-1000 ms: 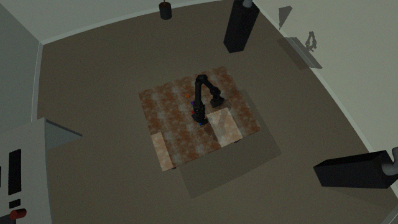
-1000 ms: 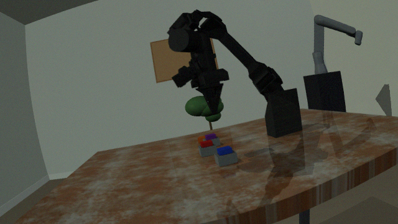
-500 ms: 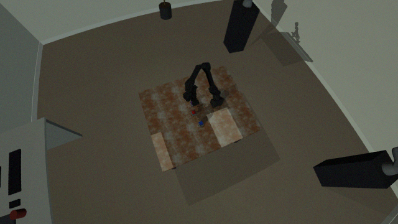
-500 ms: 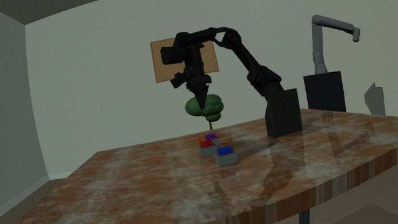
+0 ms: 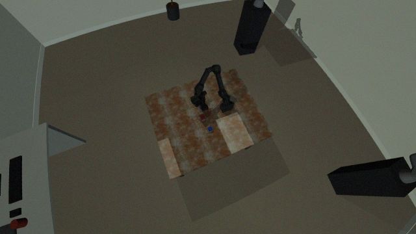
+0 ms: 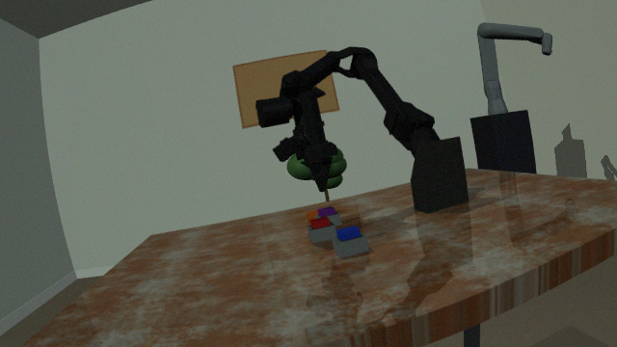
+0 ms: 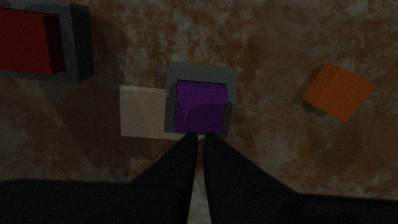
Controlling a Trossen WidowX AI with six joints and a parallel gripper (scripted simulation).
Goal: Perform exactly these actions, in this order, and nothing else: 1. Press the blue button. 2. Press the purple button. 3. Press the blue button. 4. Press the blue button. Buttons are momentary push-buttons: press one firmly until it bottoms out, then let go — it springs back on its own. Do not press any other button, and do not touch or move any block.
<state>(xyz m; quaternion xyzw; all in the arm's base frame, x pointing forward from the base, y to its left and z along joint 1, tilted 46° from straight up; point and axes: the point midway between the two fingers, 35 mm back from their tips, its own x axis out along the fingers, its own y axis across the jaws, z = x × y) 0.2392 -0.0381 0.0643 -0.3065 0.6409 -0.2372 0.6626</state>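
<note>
Now: the purple button 40 mm below my gripper tip. The rest, counted from my gripper tip: blue button 10 mm behind, 240 mm to the left, 40 mm below; red button 20 mm ahead, 110 mm to the left, 40 mm below.
</note>
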